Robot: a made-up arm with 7 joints.
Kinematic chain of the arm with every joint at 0, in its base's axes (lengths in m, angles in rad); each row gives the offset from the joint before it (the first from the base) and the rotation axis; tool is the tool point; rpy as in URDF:
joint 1: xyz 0 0 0.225 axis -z
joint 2: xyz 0 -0.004 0.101 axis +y
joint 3: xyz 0 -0.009 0.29 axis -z
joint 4: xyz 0 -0.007 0.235 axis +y
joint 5: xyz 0 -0.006 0.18 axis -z
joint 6: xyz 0 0 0.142 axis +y
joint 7: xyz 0 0 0.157 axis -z
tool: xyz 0 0 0 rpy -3.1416 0 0
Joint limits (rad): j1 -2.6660..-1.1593 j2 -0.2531..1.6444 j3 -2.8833..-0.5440 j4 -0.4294..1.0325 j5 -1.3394..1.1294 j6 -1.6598..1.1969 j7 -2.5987..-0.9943
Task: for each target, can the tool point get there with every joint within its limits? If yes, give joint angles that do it. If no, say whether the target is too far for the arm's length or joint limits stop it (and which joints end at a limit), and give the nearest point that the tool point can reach.
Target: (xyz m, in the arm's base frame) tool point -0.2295 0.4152 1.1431
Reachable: yes | joints -1.5864 0.5282 -1.5369 0.4371 -0.9933 0.5711 -1.4594
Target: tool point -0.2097 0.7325 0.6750
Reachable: yes | joints -1.3443 1.0608 -1.3115 0.8802 -0.9609 0.7821 -1.2782
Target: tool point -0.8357 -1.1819 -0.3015
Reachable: no: too far | nearest point -0.7294 -0.0504 0.1139 | short by 1.210 m
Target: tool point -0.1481 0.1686 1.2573
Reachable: yes | joints -2.5336 0.2456 -1.9187 0.2016 0.3329 -0.9296 -1.3838
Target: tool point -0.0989 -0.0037 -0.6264
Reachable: no: joint limits stop it (at a limit: joint 1, joint 2, joint 3, joint 4, joint 6) | nearest point -0.5697 0.1622 -0.0963 | short by 0.728 m
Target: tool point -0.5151 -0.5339 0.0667
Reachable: no: joint limits stop it (at a limit: joint 1, joint 2, joint 4, joint 6) | nearest point -0.6865 -0.0594 0.1550 | short by 0.512 m
